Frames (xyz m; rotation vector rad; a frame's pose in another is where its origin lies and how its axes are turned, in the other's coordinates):
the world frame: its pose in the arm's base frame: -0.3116 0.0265 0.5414 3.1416 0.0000 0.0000
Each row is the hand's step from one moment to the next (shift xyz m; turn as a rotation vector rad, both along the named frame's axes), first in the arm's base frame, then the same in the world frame.
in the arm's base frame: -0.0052 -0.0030 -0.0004 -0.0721 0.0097 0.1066
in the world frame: -0.0052 0.0030 0.0004 -0.0721 -0.0097 -0.1066
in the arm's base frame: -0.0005 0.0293 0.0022 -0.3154 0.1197 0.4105
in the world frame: -0.0005 -0.0293 -0.0022 -0.3154 -0.1197 -0.4105
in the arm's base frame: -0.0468 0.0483 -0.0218 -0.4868 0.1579 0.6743
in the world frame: -0.0468 -0.0483 0.0218 -0.4868 -0.1579 -0.6743
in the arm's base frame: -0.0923 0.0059 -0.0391 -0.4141 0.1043 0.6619
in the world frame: -0.0923 -0.0059 0.0391 -0.4141 -0.1043 -0.6619
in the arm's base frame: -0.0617 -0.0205 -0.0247 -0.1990 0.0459 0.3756
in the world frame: -0.0617 0.0205 0.0247 -0.1990 -0.0459 -0.3756
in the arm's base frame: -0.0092 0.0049 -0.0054 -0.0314 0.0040 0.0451
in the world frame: -0.0092 -0.0049 0.0054 -0.0314 -0.0040 -0.0451
